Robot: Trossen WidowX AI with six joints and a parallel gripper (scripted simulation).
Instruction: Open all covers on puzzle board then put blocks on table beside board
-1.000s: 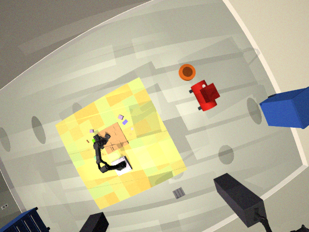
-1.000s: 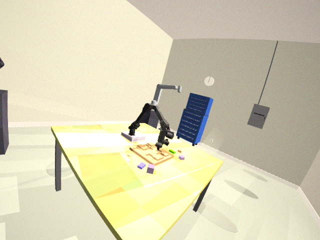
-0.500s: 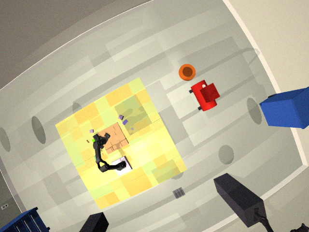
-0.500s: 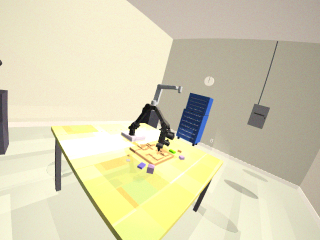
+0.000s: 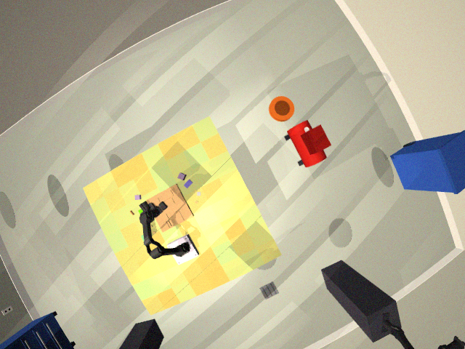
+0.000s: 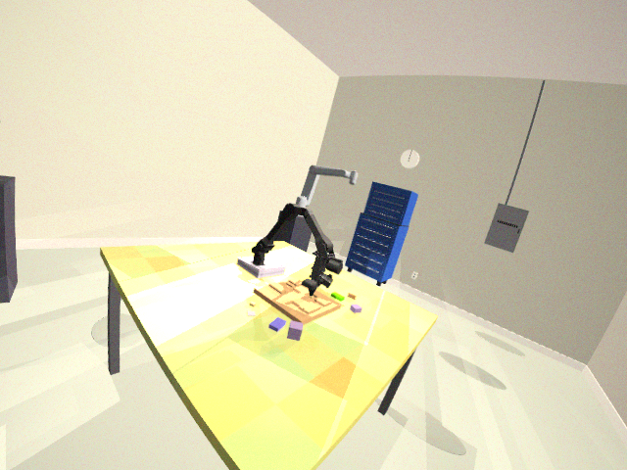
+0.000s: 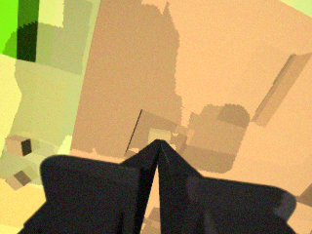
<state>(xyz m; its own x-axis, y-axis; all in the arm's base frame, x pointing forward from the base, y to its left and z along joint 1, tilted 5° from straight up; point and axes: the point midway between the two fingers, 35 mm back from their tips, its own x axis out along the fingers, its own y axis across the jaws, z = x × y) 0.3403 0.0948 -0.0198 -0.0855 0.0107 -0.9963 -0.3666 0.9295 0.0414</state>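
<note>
My gripper tip is now 5 cm to the left of the tan puzzle board and 2 cm past it. Also, from my gripper tip: lilac block 17 cm ahead, 16 cm to the left, 1 cm below; then brown block 26 cm to the left, 6 cm ahead, 1 cm below.
</note>
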